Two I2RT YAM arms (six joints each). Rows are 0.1 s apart.
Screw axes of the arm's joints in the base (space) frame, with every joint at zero. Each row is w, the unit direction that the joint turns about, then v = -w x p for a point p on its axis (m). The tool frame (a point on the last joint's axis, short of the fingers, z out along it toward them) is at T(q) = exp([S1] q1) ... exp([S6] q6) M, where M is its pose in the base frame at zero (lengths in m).
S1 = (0, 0, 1, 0.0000, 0.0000, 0.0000)
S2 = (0, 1, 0, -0.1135, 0.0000, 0.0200)
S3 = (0, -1, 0, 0.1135, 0.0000, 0.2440)
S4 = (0, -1, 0, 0.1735, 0.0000, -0.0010)
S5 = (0, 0, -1, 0.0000, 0.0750, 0.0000)
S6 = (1, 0, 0, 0.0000, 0.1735, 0.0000)
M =
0 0 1 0.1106
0 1 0 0.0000
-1 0 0 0.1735
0 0 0 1
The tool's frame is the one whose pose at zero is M.
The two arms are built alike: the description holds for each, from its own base.
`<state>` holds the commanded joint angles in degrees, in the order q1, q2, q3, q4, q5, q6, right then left.
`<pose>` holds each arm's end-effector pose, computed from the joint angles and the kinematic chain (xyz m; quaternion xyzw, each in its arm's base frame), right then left.
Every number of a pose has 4 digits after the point. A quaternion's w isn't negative.
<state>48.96 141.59 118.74 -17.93 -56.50 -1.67 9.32 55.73 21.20 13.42 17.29 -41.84</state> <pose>0.3367 0.4320 0.1765 -0.5206 0.6397 0.5413 0.1635 0.2069 0.0232 0.2033 -0.2753 0.7721 -0.2756 0.5021</pose>
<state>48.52 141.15 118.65 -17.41 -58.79 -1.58 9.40 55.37 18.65 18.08 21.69 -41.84</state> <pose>0.3387 0.4291 0.1815 -0.5225 0.6271 0.5548 0.1612 0.2031 0.0203 0.1981 -0.2460 0.7668 -0.3068 0.5073</pose>
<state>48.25 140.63 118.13 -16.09 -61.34 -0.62 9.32 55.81 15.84 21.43 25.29 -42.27</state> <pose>0.3393 0.4271 0.1858 -0.5220 0.6141 0.5711 0.1557 0.1985 0.0172 0.1867 -0.2296 0.7688 -0.3320 0.4960</pose>
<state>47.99 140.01 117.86 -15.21 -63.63 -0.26 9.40 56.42 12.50 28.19 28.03 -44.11</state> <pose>0.3398 0.4250 0.1919 -0.5246 0.5996 0.5846 0.1534 0.1937 0.0151 0.1781 -0.2177 0.7565 -0.3590 0.5015</pose>
